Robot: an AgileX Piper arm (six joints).
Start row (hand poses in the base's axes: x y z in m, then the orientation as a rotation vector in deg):
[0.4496, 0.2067, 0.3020, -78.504, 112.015, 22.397]
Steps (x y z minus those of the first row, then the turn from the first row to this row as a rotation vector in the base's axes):
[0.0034, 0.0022, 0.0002, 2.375, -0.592, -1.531]
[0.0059, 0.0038, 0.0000, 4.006, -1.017, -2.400]
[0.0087, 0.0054, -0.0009, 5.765, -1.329, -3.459]
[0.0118, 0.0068, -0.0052, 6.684, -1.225, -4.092]
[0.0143, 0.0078, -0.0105, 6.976, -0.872, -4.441]
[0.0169, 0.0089, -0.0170, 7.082, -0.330, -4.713]
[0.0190, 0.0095, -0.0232, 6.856, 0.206, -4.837]
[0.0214, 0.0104, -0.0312, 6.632, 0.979, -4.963]
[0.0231, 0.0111, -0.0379, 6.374, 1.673, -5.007]
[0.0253, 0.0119, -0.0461, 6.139, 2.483, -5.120]
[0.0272, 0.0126, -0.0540, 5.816, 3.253, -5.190]
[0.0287, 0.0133, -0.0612, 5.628, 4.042, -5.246]
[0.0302, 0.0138, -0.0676, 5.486, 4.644, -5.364]
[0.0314, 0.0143, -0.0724, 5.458, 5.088, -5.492]
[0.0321, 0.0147, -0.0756, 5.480, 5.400, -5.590]
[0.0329, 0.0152, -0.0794, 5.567, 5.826, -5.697]
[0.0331, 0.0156, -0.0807, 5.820, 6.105, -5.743]
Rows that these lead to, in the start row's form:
[0.4530, 0.2089, 0.3022, -75.407, 111.397, 23.418]
[0.4555, 0.2105, 0.3020, -73.472, 110.825, 24.175]
[0.4583, 0.2121, 0.3011, -71.271, 110.375, 25.029]
[0.4614, 0.2135, 0.2968, -70.051, 110.389, 25.632]
[0.4639, 0.2145, 0.2915, -69.520, 110.730, 25.994]
[0.4665, 0.2156, 0.2850, -69.189, 111.265, 26.368]
[0.4686, 0.2162, 0.2788, -69.216, 111.869, 26.512]
[0.4710, 0.2171, 0.2708, -69.243, 112.662, 26.837]
[0.4727, 0.2178, 0.2641, -69.372, 113.362, 27.110]
[0.4749, 0.2186, 0.2559, -69.415, 114.182, 27.461]
[0.4768, 0.2193, 0.2480, -69.555, 114.990, 27.723]
[0.4783, 0.2200, 0.2408, -69.621, 115.738, 28.129]
[0.4798, 0.2205, 0.2344, -69.590, 116.352, 28.405]
[0.4810, 0.2210, 0.2296, -69.475, 116.790, 28.659]
[0.4817, 0.2214, 0.2264, -69.358, 117.082, 28.871]
[0.4825, 0.2219, 0.2226, -69.188, 117.436, 29.226]
[0.4827, 0.2223, 0.2213, -68.977, 117.556, 29.648]

